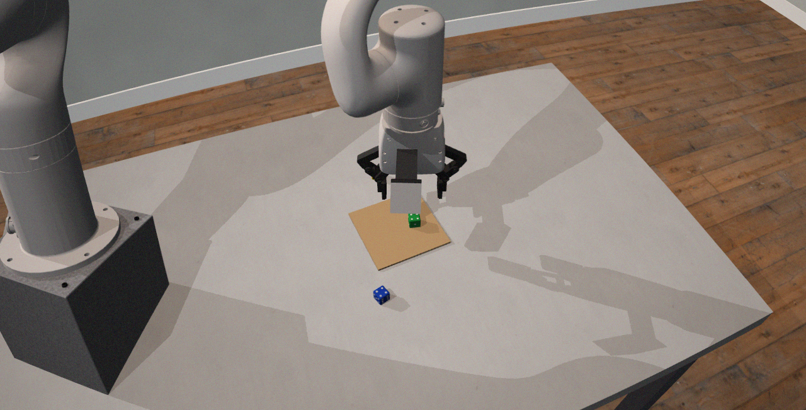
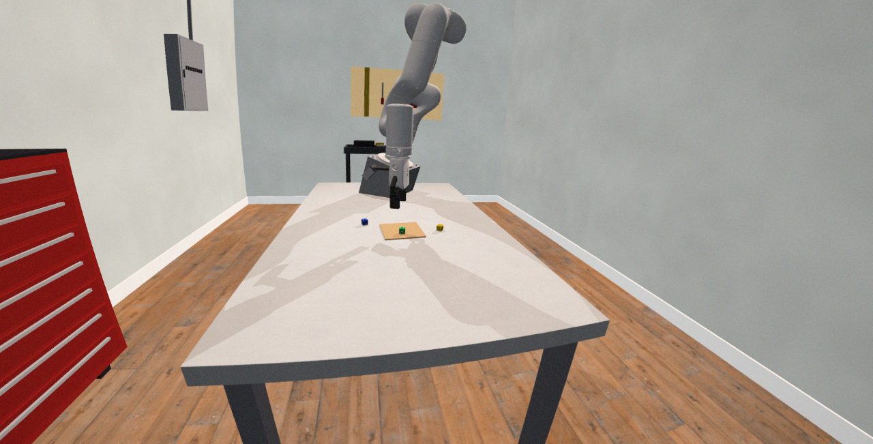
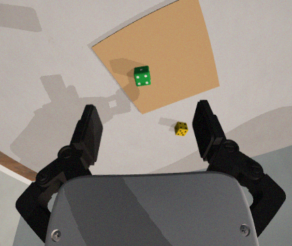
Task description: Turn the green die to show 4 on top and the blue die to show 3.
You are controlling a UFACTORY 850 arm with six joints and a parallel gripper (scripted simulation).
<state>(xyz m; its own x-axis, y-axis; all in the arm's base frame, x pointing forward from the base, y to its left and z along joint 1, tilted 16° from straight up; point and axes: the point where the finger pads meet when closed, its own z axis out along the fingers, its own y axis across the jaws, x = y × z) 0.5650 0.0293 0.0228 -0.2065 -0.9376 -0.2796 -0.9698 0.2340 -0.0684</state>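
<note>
Now: hand 8 cm past the blue die, 12 cm to the left of it and 10 cm above it. From my hand the other things lie so: tan mat (2 cm behind, 1 cm to the left, 11 cm below); yellow die (3 cm behind, 15 cm to the left, 10 cm below); green die (1 cm ahead, 2 cm to the left, 10 cm below).
</note>
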